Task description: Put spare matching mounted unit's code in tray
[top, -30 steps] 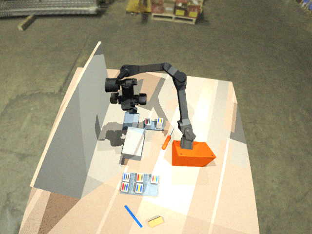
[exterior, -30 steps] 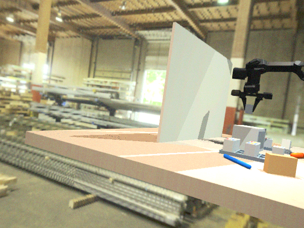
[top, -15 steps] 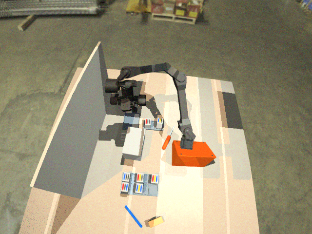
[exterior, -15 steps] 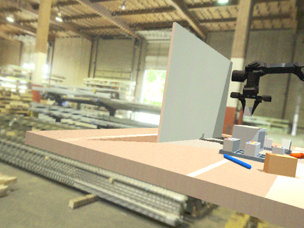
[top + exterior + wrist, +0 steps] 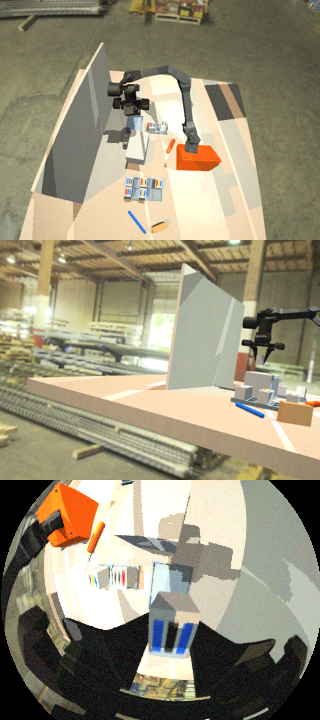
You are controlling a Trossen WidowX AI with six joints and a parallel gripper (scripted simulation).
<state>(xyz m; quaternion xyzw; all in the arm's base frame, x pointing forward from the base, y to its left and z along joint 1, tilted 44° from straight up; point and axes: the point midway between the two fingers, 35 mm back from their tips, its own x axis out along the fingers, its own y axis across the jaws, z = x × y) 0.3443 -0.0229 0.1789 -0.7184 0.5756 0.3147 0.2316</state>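
My gripper tip is now 10 mm past the light blue tray and 140 mm above it. Round my gripper tip: dark spare rack 150 mm behind, 370 mm to the left, 140 mm below; then tall grey panel 170 mm ahead, 180 mm to the left, 80 mm above; then white mounted unit 70 mm behind, 170 mm to the left, 90 mm below.
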